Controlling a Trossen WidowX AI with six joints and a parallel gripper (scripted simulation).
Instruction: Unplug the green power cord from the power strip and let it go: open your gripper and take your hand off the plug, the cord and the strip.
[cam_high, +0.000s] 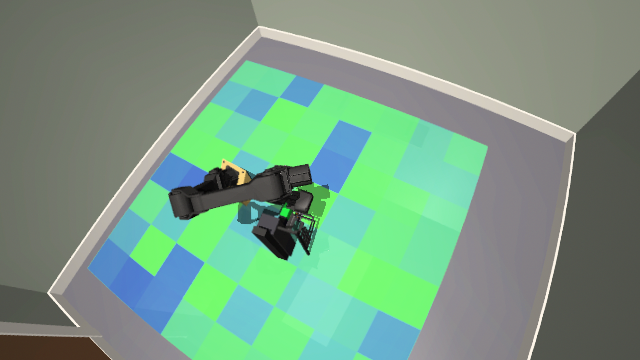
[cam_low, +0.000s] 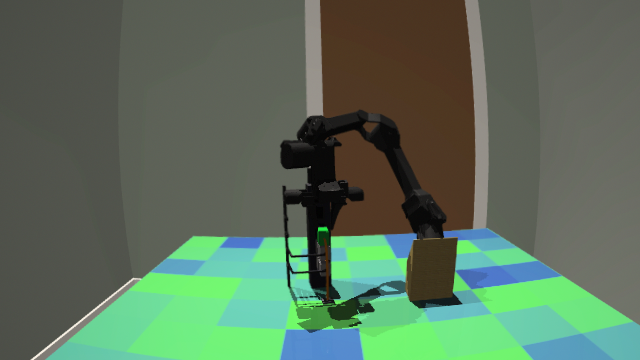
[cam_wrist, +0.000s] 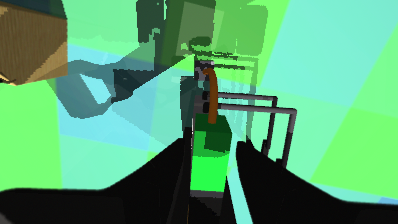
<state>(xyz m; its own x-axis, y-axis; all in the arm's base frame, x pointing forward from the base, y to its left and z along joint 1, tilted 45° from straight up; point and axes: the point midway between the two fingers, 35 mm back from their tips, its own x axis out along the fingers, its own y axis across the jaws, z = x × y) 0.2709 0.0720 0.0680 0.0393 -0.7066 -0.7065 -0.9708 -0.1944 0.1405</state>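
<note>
Now: gripper tip 10 mm short of the green plug, 30 mm to the left of it and 10 mm above it.
</note>
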